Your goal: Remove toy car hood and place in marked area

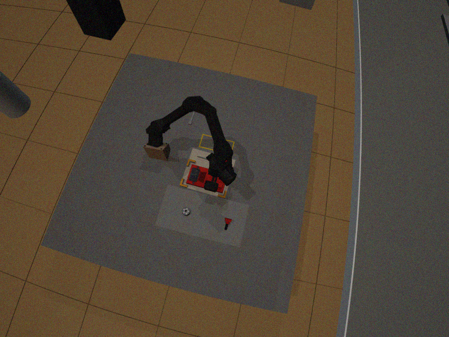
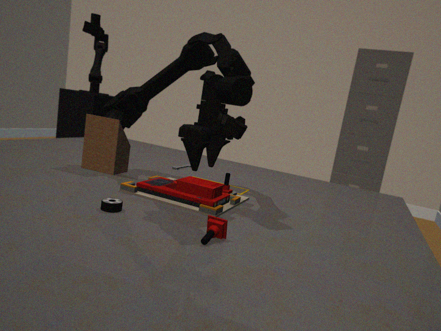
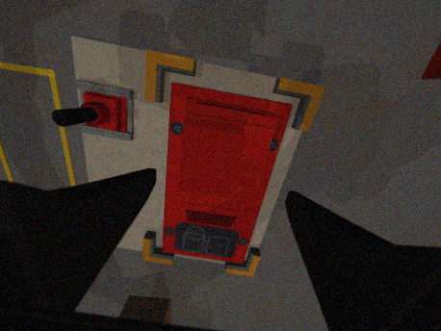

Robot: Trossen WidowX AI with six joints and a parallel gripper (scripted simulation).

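The red hood lies 4 cm below my gripper tip. The rest, counted from my gripper tip: black wheel: 20 cm to the right, 9 cm behind, 7 cm below.
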